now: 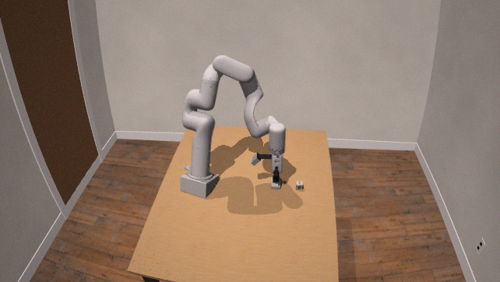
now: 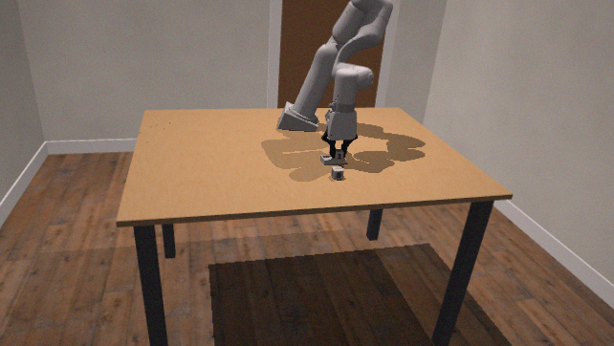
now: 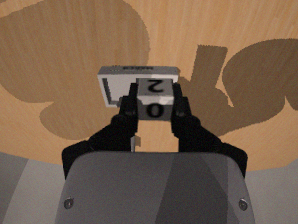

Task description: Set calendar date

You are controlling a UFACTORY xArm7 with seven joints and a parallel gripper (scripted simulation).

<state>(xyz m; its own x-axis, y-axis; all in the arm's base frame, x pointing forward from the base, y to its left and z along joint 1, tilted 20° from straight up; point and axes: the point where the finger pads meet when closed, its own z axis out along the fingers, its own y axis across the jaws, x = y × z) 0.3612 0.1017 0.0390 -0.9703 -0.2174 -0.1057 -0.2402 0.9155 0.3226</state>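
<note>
Now: the grey calendar tray 3 cm below my hand and 2 cm to the right of it.
</note>
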